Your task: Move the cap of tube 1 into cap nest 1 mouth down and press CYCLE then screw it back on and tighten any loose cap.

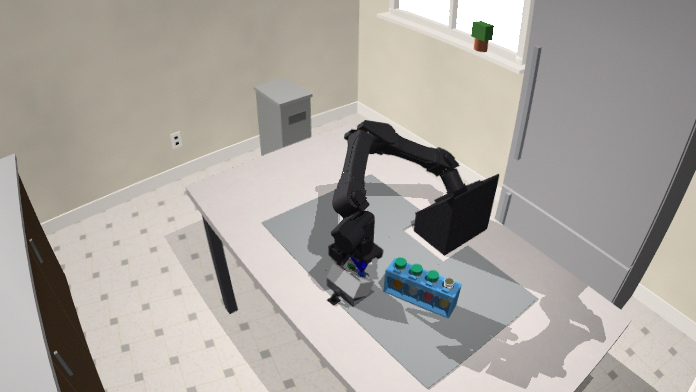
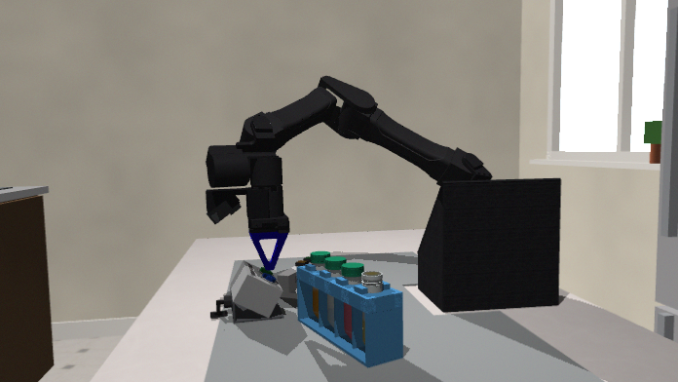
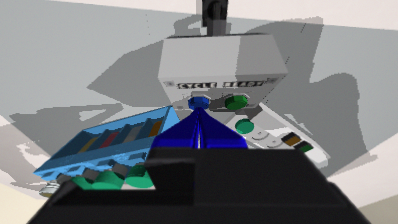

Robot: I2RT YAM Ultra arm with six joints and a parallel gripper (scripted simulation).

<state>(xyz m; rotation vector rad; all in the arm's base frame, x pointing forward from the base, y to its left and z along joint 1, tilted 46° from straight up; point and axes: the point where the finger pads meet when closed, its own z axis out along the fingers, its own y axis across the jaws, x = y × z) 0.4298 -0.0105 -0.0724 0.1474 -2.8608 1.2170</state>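
My gripper is now 2 cm above the blue key. From my hand the other things lie so: green key 1 cm ahead, 4 cm to the right, 2 cm below; grey key box 2 cm ahead, 2 cm to the right, 3 cm below; green cap 7 cm behind, 10 cm to the right, 8 cm below.
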